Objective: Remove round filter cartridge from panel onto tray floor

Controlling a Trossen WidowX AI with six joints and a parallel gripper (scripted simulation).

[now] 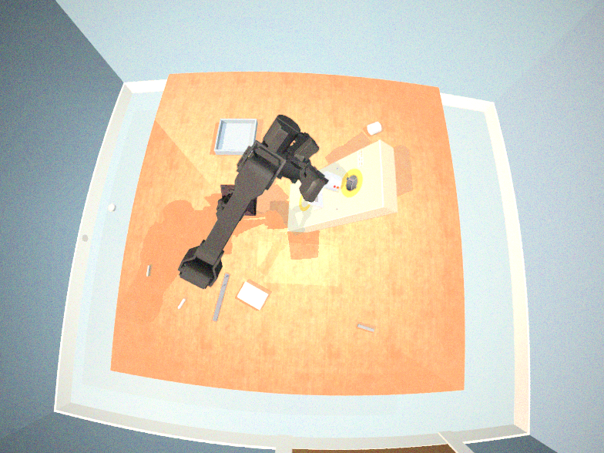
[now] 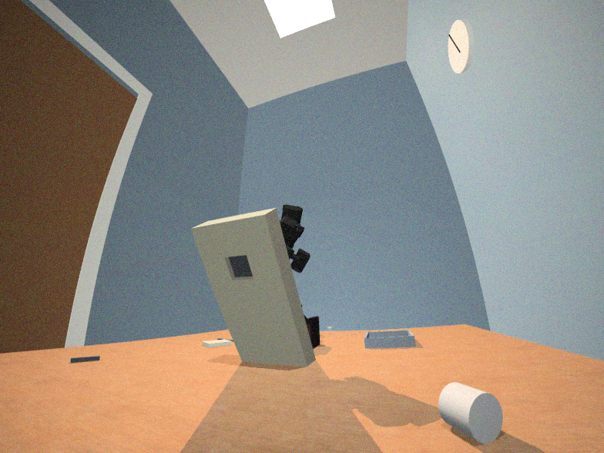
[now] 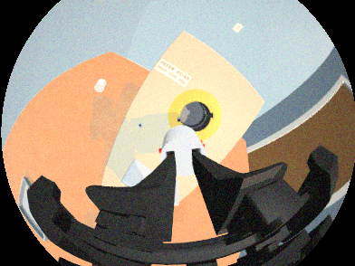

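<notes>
Now: gripper tip 10 mm short of the round filter cartridge and 10 mm above it. Round my gripper tip: blue-grey tray 370 mm behind, 230 mm to the left, 250 mm below; then white flat block 170 mm behind, 350 mm to the right, 250 mm below; then cream service panel 40 mm ahead, 90 mm below.
</notes>
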